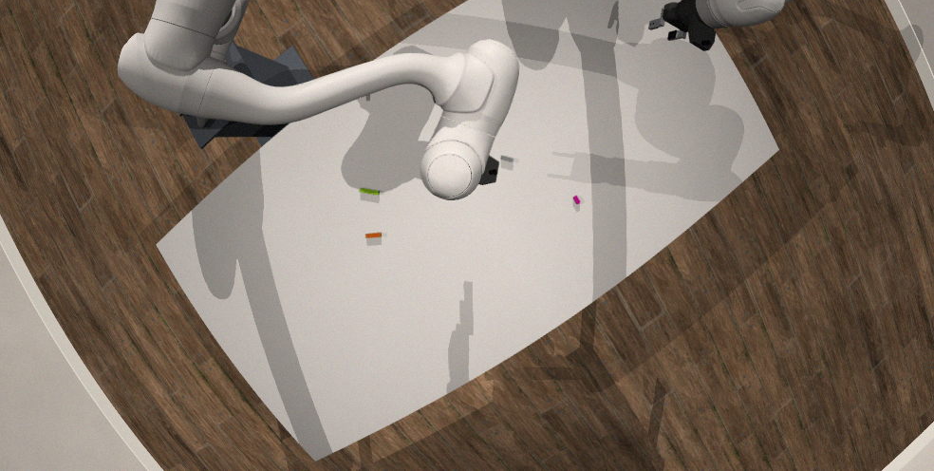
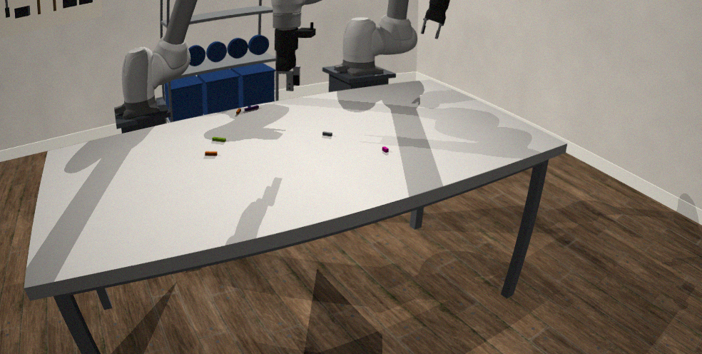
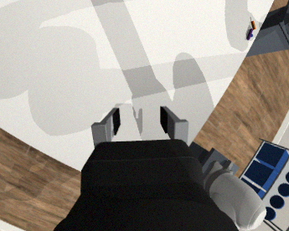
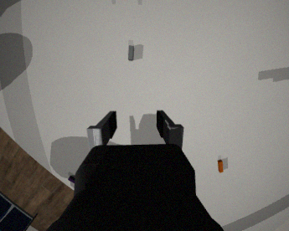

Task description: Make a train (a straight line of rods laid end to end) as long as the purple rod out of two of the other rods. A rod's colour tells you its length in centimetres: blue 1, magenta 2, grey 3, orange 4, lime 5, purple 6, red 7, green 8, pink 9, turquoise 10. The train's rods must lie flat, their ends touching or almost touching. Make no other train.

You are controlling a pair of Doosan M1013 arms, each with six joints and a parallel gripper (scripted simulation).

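Observation:
Now: left hand 310 mm past the purple rod, 590 mm to the left of it and 310 mm above it. The rest, counted from my left hand: grey rod 60 mm ahead, 470 mm to the right, 310 mm below; magenta rod 250 mm ahead, 380 mm to the right, 310 mm below; blue rod 320 mm behind, 600 mm to the right, 310 mm below.

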